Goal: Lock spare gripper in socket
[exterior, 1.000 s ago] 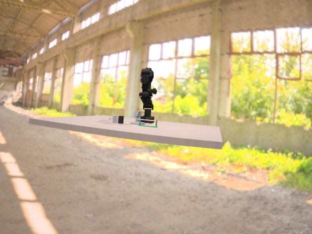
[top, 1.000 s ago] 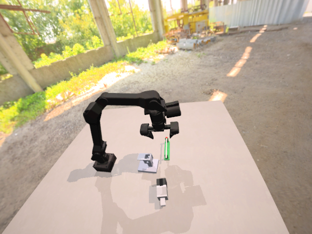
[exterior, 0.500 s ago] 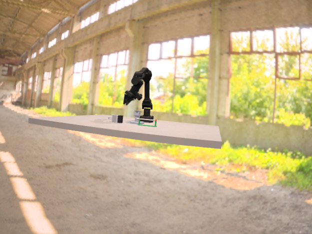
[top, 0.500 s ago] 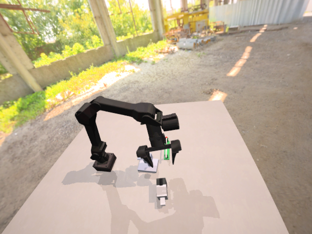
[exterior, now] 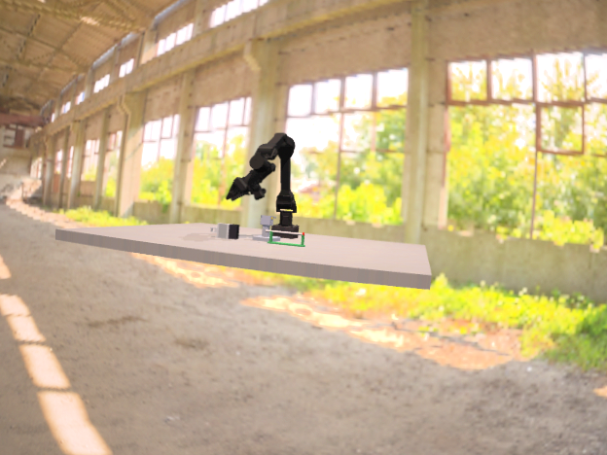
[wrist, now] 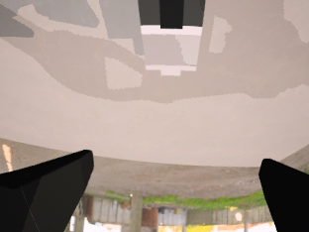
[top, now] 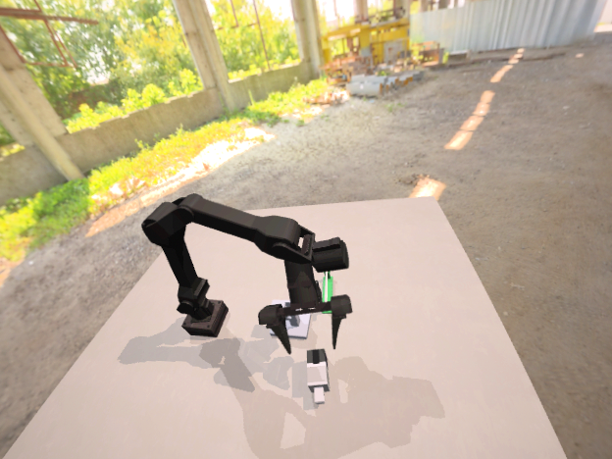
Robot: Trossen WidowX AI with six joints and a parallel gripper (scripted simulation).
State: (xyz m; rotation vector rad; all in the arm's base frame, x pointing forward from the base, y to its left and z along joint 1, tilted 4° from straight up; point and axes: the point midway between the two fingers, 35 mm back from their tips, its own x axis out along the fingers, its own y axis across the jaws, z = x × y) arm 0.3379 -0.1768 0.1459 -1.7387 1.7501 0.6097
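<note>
Now: the spare gripper 12 cm below my gripper tip, 1 cm to the right of it and 1 cm behind it. The rest, counted from my gripper tip: green cradle: 24 cm to the left, 13 cm below, 5 cm ahead; grey mount: 15 cm to the left, 10 cm below, 7 cm behind.
</note>
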